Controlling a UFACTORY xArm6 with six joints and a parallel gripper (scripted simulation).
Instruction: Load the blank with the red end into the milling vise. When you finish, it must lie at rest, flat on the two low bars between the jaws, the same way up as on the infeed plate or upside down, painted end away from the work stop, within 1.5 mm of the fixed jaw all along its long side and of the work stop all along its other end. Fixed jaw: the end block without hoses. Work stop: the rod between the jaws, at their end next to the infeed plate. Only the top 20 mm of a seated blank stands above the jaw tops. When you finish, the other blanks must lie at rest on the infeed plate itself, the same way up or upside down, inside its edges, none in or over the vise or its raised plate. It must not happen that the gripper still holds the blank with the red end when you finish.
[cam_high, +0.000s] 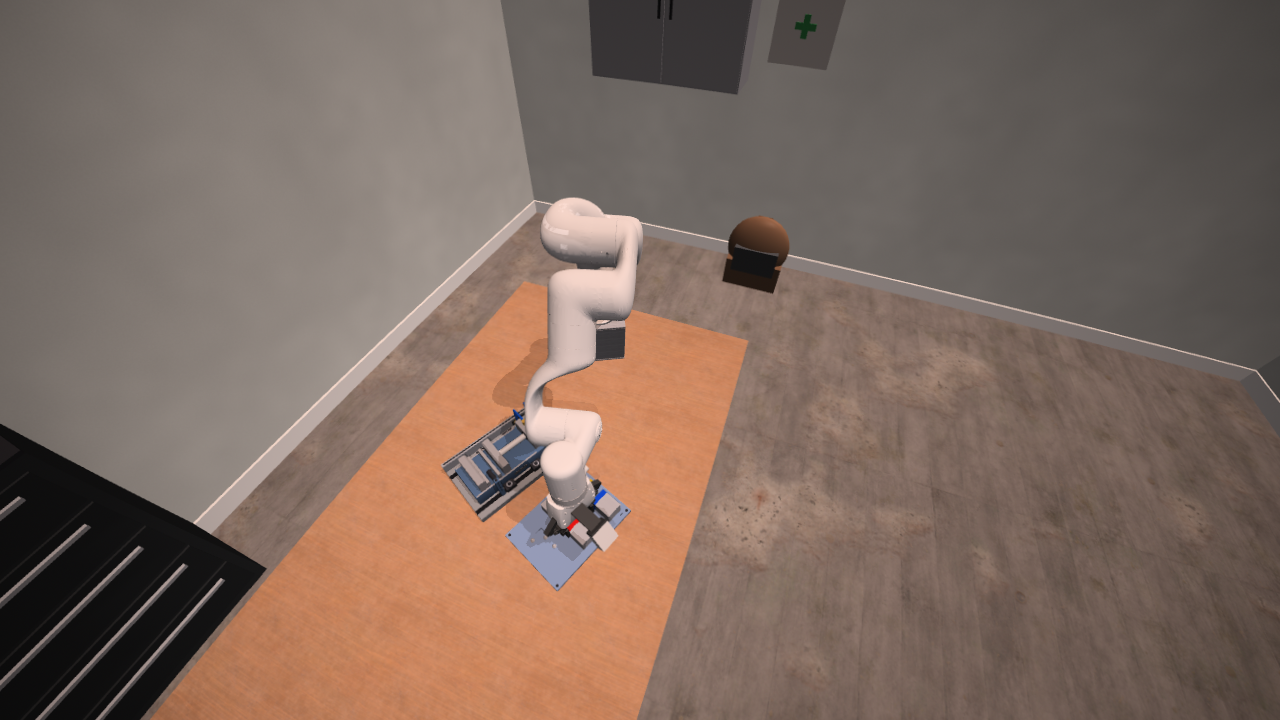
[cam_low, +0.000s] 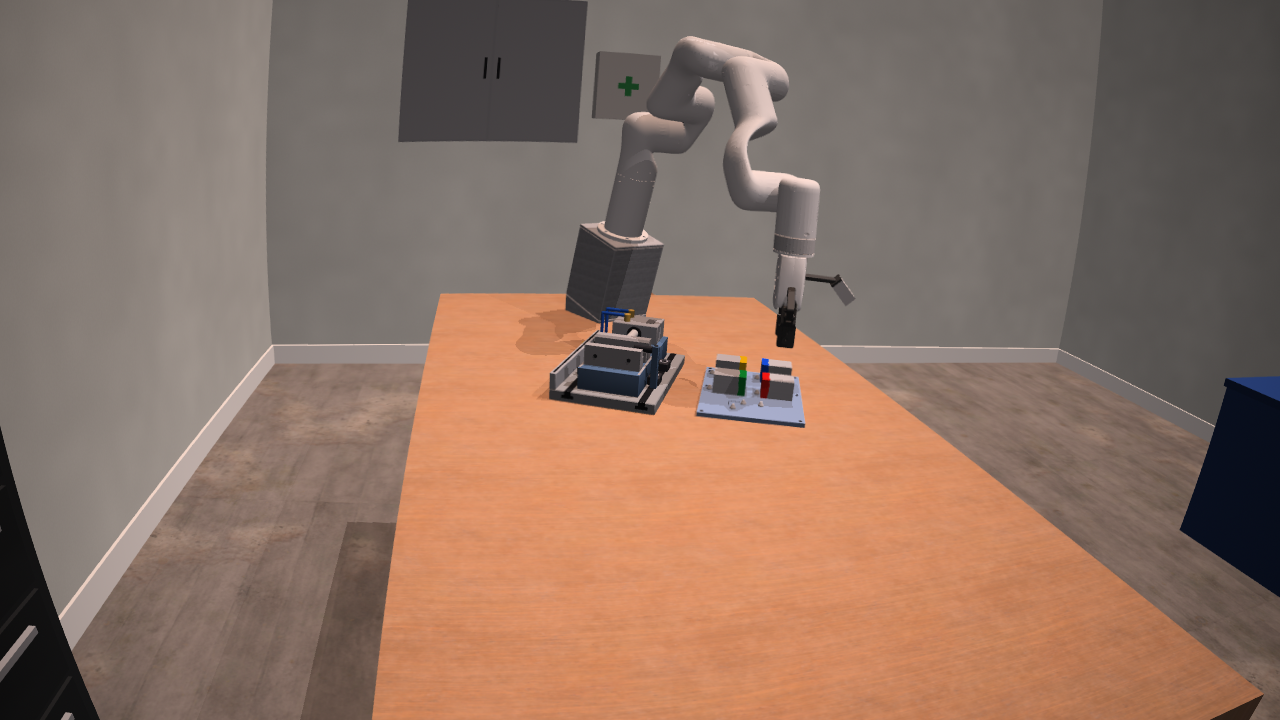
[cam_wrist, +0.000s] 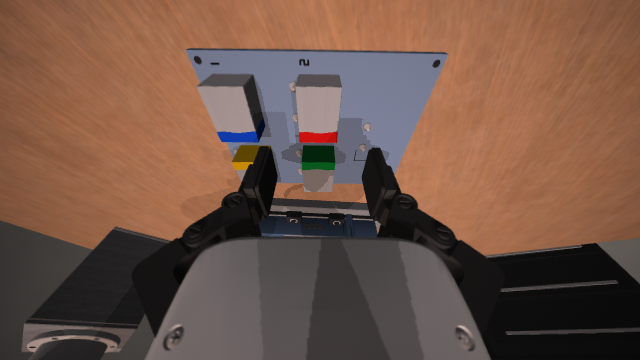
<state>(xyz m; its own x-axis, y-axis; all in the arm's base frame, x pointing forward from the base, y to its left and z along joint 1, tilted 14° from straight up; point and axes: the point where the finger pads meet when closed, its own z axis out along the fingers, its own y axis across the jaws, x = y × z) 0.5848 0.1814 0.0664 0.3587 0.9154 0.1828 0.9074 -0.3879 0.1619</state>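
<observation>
Right now my hand is 10 cm above the red-ended blank. Also, from my hand: blue-ended blank: 10 cm below, 9 cm behind, 3 cm to the left; green-ended blank: 10 cm below, 8 cm to the right, 4 cm behind; infeed plate: 13 cm below, 4 cm to the right, 2 cm behind.
</observation>
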